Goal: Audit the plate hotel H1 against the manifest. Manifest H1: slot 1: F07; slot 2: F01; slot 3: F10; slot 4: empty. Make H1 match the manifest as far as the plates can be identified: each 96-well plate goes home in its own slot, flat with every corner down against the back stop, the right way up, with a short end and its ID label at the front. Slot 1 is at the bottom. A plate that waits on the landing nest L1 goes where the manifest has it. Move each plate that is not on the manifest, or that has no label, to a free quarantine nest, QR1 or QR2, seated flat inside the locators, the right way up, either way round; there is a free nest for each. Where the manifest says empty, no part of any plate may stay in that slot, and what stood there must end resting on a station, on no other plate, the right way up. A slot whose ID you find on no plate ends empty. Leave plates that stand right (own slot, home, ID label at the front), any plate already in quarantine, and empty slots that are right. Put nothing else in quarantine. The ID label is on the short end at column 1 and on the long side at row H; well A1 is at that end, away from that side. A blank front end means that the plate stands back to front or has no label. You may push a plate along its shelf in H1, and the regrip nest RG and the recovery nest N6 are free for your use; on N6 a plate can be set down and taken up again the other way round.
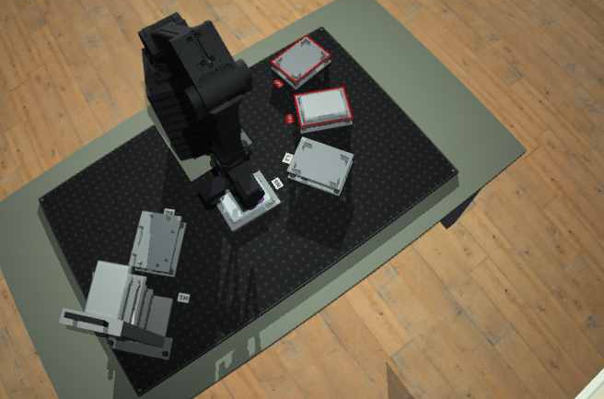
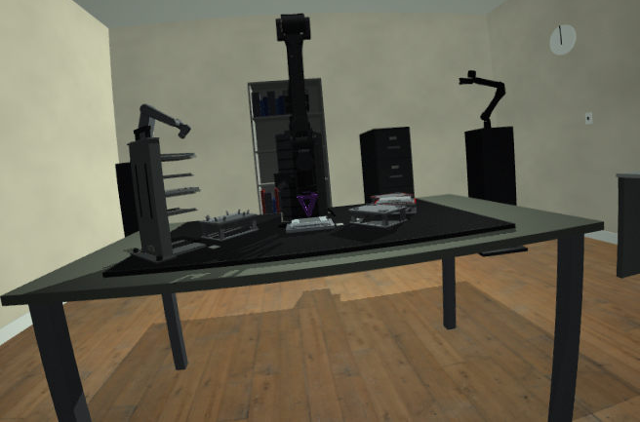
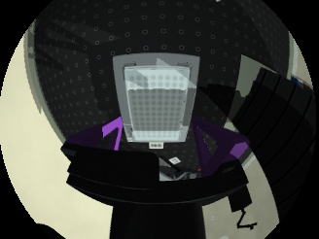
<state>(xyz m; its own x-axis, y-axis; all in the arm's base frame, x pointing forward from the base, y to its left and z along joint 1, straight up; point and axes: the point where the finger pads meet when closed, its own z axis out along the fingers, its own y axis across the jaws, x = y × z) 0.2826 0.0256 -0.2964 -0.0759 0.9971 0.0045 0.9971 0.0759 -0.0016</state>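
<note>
The recovery nest N6 lies 5 cm below my hand. From my hand the other things lie so: N6 tag: 11 cm to the left, 6 cm below, 1 cm behind; then landing nest L1: 24 cm to the left, 2 cm ahead, 1 cm below; then regrip nest RG: 28 cm to the right, 1 cm ahead.
</note>
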